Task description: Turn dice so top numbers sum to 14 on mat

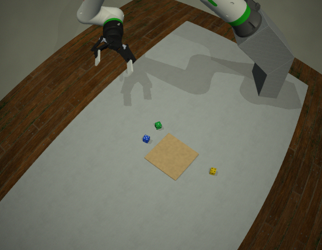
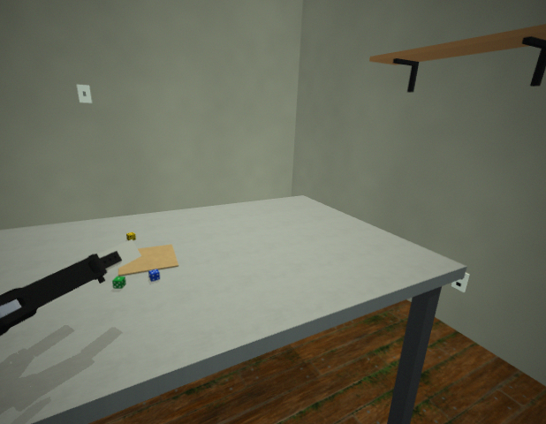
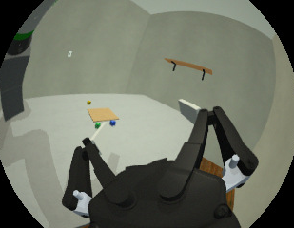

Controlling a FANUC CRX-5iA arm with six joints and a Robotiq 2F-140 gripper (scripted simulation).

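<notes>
Right now the blue die is 16 cm ahead of my hand, 20 cm to the left of it and 16 cm below it. Also, from my hand: yellow die (20 cm ahead, 46 cm to the left, 16 cm below); then green die (9 cm ahead, 22 cm to the left, 16 cm below); then tan mat (19 cm ahead, 30 cm to the left, 16 cm below).
</notes>
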